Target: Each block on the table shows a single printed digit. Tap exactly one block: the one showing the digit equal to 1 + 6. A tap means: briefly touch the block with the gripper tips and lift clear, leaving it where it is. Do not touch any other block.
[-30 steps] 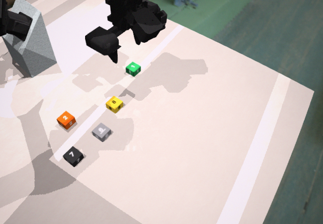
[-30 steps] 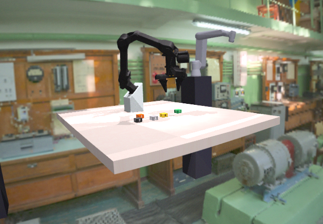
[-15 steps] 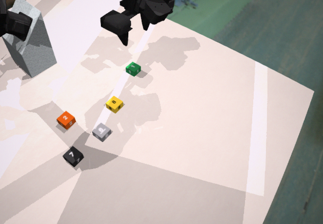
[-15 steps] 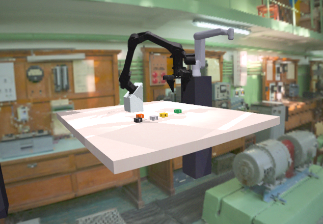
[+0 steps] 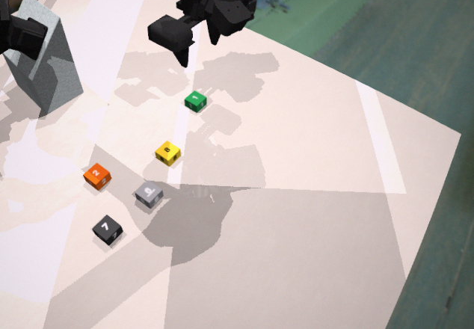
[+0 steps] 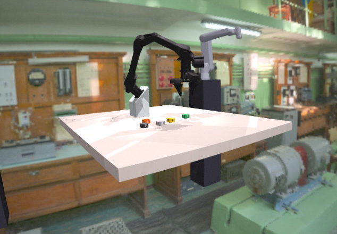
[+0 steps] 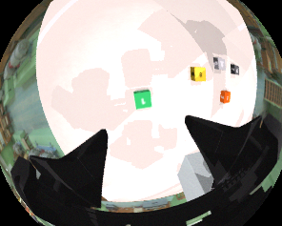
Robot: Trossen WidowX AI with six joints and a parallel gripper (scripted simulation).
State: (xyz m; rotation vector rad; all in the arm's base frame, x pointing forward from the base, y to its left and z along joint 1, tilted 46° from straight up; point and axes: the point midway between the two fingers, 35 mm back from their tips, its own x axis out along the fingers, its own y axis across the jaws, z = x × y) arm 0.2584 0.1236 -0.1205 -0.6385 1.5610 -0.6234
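My gripper tip is now 7 cm short of the black block, 31 cm to the left of it and 11 cm above it. Round my gripper tip: green block: 1 cm behind, 1 cm to the right, 11 cm below; then grey block: 8 cm ahead, 22 cm to the right, 11 cm below; then yellow block: 4 cm ahead, 14 cm to the right, 11 cm below.
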